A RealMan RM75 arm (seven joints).
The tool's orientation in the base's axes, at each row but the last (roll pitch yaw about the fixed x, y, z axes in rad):
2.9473, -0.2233, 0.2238
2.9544, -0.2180, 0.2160
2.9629, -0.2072, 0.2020
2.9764, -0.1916, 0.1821
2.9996, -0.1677, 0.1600
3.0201, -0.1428, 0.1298
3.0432, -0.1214, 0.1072
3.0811, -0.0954, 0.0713
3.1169, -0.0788, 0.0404
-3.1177, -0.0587, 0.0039
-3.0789, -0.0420, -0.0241
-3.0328, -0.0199, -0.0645
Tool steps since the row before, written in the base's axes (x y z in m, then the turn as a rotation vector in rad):
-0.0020, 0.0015, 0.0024, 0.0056, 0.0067, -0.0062
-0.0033, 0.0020, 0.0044, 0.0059, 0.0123, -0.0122
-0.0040, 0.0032, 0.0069, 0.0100, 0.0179, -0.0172
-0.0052, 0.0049, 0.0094, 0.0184, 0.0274, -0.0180
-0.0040, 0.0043, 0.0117, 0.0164, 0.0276, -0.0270
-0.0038, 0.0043, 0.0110, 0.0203, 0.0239, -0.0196
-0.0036, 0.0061, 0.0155, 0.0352, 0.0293, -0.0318
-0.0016, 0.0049, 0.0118, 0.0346, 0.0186, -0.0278
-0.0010, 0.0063, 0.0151, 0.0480, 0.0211, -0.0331
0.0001, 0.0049, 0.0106, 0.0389, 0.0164, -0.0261
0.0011, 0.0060, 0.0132, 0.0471, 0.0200, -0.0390
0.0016, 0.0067, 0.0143, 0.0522, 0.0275, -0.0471
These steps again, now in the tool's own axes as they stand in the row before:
-0.0010, -0.0013, -0.0030, 0.0054, -0.0067, 0.0064
-0.0018, -0.0017, -0.0053, 0.0056, -0.0131, 0.0115
-0.0018, -0.0026, -0.0080, 0.0096, -0.0188, 0.0165
-0.0024, -0.0040, -0.0108, 0.0192, -0.0269, 0.0179
-0.0013, -0.0031, -0.0126, 0.0158, -0.0286, 0.0263
-0.0016, -0.0033, -0.0118, 0.0202, -0.0237, 0.0200
-0.0010, -0.0049, -0.0163, 0.0340, -0.0288, 0.0335
-0.0001, -0.0043, -0.0121, 0.0330, -0.0179, 0.0301
0.0004, -0.0060, -0.0153, 0.0461, -0.0200, 0.0364
0.0007, -0.0052, -0.0105, 0.0374, -0.0156, 0.0287
0.0015, -0.0068, -0.0127, 0.0449, -0.0185, 0.0422
0.0014, -0.0083, -0.0135, 0.0494, -0.0254, 0.0512

